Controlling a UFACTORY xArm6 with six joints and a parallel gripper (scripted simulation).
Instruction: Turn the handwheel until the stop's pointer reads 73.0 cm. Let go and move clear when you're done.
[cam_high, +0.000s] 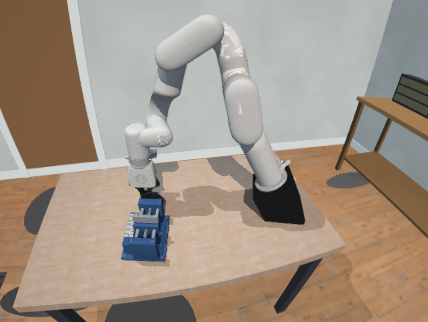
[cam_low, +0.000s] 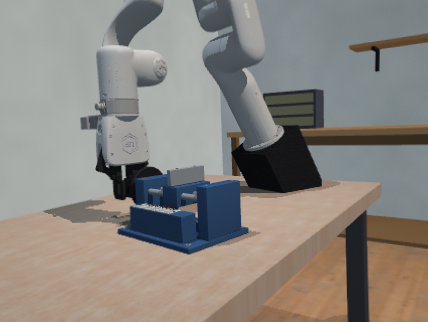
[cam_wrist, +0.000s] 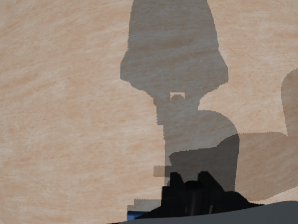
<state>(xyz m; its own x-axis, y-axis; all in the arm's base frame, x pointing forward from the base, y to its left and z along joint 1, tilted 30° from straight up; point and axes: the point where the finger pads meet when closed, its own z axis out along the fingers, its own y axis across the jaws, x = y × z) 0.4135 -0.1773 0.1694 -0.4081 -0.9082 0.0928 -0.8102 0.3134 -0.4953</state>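
My hand is 30 mm to the right of the black handwheel. Round my hand: grey stop block: 150 mm to the left, 50 mm ahead, 20 mm above.
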